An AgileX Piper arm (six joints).
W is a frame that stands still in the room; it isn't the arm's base.
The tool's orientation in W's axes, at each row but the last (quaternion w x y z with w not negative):
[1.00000, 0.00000, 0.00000, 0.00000]
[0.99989, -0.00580, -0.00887, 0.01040]
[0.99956, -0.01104, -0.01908, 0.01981]
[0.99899, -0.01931, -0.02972, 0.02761]
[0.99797, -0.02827, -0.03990, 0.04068]
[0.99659, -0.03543, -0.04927, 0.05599]
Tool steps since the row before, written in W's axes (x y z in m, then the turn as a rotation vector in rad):
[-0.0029, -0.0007, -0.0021, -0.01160, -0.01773, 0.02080]
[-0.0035, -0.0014, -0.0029, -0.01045, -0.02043, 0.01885]
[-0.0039, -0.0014, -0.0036, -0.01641, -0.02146, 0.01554]
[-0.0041, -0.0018, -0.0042, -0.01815, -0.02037, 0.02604]
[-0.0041, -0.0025, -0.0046, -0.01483, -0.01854, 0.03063]
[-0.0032, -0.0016, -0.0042, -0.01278, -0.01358, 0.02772]
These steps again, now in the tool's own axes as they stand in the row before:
[-0.0029, -0.0007, -0.0021, -0.01160, -0.01773, 0.02080]
[-0.0036, -0.0013, -0.0029, -0.01054, -0.02043, 0.01880]
[-0.0041, -0.0012, -0.0035, -0.01666, -0.02115, 0.01570]
[-0.0044, -0.0014, -0.0040, -0.01772, -0.02039, 0.02632]
[-0.0046, -0.0019, -0.0044, -0.01391, -0.01911, 0.03071]
[-0.0037, -0.0009, -0.0039, -0.01159, -0.01419, 0.02794]

